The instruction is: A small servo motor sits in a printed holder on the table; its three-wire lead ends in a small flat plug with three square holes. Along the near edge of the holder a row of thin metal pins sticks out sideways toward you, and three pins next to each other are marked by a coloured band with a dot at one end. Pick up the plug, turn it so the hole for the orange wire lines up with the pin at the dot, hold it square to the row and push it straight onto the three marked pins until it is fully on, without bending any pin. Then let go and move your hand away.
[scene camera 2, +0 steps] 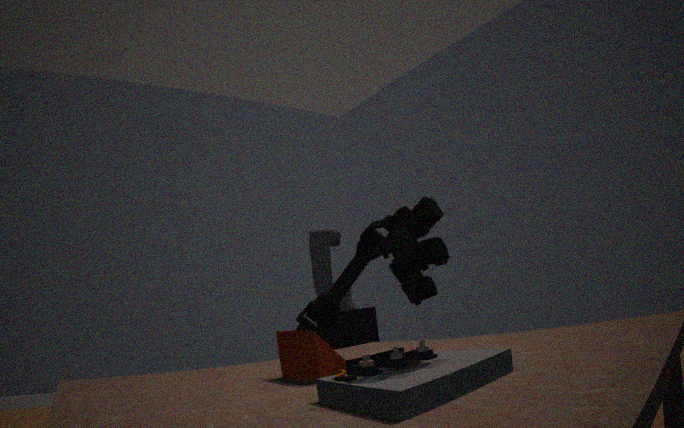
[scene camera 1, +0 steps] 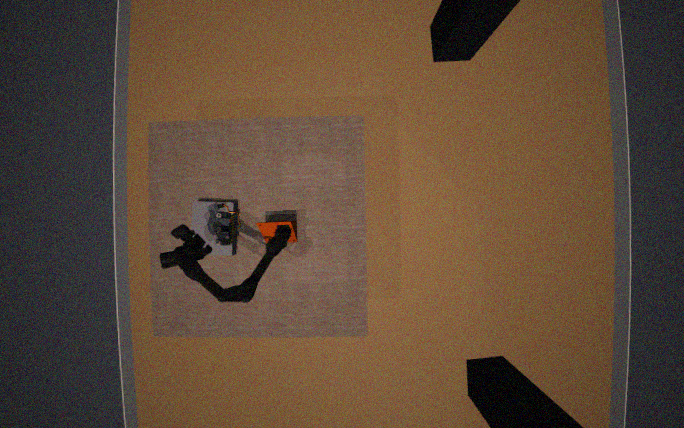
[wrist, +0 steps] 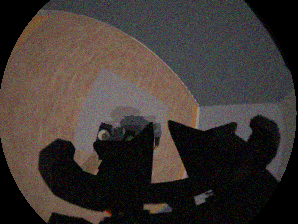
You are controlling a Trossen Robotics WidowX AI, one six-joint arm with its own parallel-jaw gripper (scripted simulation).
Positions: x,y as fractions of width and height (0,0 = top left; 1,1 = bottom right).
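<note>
A printed holder (scene camera 2: 0.62,0.90) is visible; scene camera 1 also shows the printed holder (scene camera 1: 0.30,0.52), and the wrist view also shows the printed holder (wrist: 0.38,0.45). My gripper (scene camera 2: 0.61,0.70) is visible too, and the wrist view also shows my gripper (wrist: 0.54,0.56).
</note>
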